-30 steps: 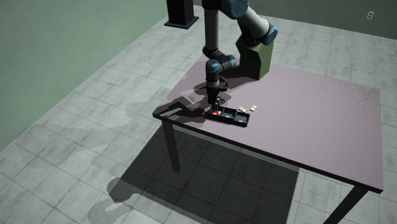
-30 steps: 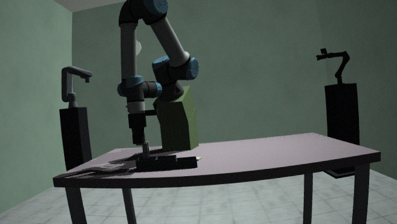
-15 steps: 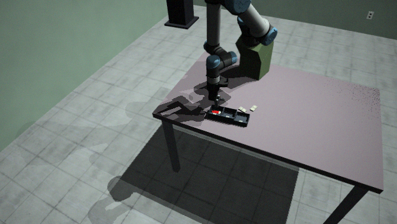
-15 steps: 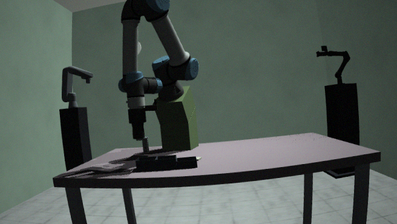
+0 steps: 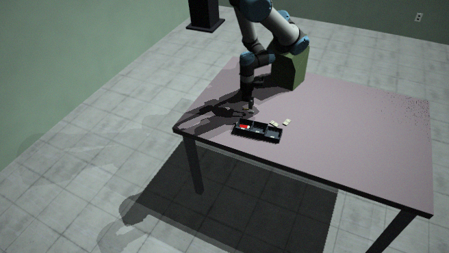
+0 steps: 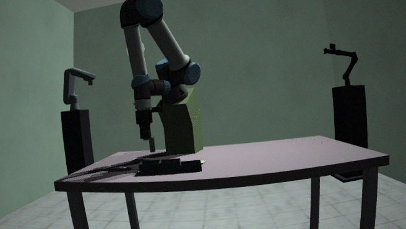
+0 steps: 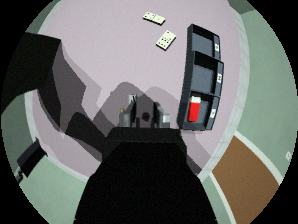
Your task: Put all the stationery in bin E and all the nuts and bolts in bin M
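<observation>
The small grey object is 8 cm below my hand and 3 cm behind it. The rest, counted from my hand: red item: 11 cm ahead, 8 cm below, 2 cm to the left; yellow thing: 8 cm below, 5 cm to the right, 4 cm behind.
</observation>
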